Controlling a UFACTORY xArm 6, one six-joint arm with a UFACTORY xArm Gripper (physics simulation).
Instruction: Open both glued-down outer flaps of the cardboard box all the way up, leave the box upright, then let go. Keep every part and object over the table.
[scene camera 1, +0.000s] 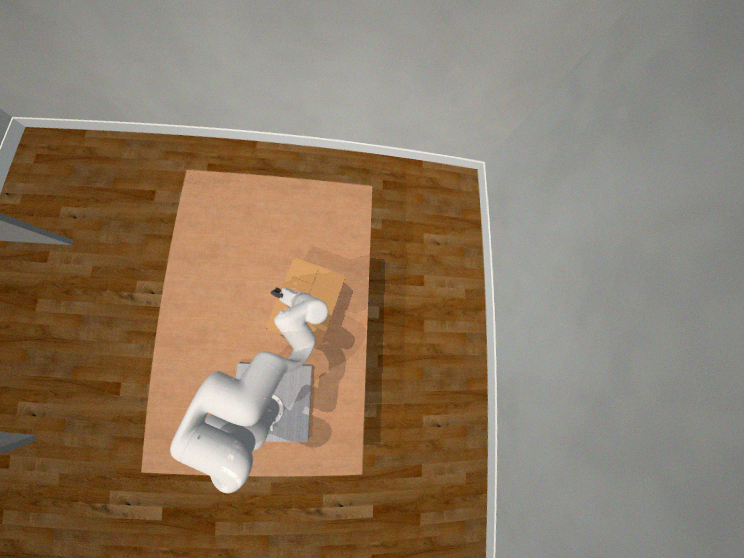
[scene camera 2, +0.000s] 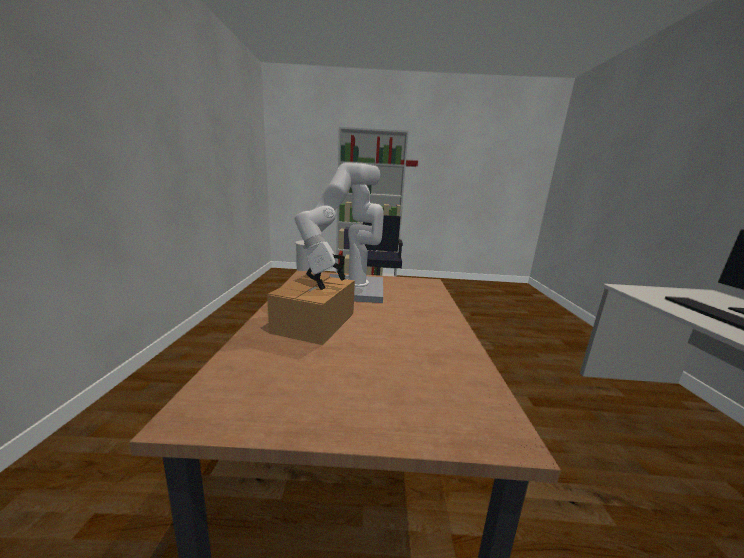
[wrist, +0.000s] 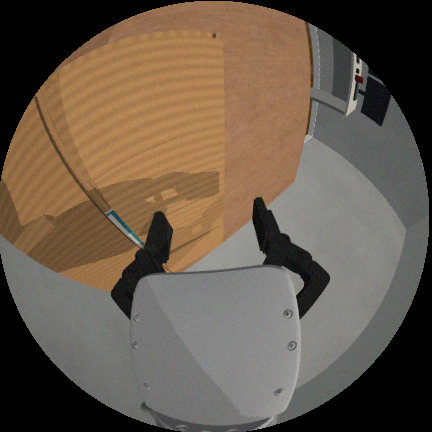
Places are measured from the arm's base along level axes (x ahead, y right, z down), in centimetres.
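Where they show: gripper, fingertip midpoint: (scene camera 2: 333, 284) (wrist: 208, 214); arm's base, origin of the base link: (scene camera 1: 268, 408) (scene camera 2: 357, 283).
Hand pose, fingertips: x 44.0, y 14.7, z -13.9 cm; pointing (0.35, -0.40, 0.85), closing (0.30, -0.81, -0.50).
Each offset is from my fingertips to the top centre of the thing. "pt": to the spot under its first point. Level surfaces: height alone.
The brown cardboard box {dx -3.5, dy +6.9, dz +1.8 cm} (scene camera 1: 329, 282) (scene camera 2: 295, 317) (wrist: 222, 150) stands upright on the table. In the wrist view, a dark seam separates one outer flap {pt dx -9.9, dy -2.5, dz +2.0 cm} (wrist: 145, 105) from the other outer flap (wrist: 20, 145); both look about flat. A teal and white strip {dx -3.5, dy +6.9, dz +3.5 cm} (wrist: 121, 225) shows in the narrow gap along the seam. My gripper (scene camera 1: 277, 293) (scene camera 2: 332, 282) (wrist: 208, 214) is open and empty, tilted at the box's top near one side. In the wrist view, its left finger overlaps the box top and its right finger is beyond the box's edge. Whether a finger touches a flap, I cannot tell.
The table {dz +17.5 cm} (scene camera 1: 222, 240) (scene camera 2: 384, 384) (wrist: 260, 90) extends around the box. The robot's grey base plate (scene camera 1: 299, 414) (scene camera 2: 373, 290) is behind the box in the second scene view. My white arm (scene camera 1: 240, 396) (scene camera 2: 351, 171) reaches over from there. A white desk (scene camera 2: 625, 330) stands apart at the right.
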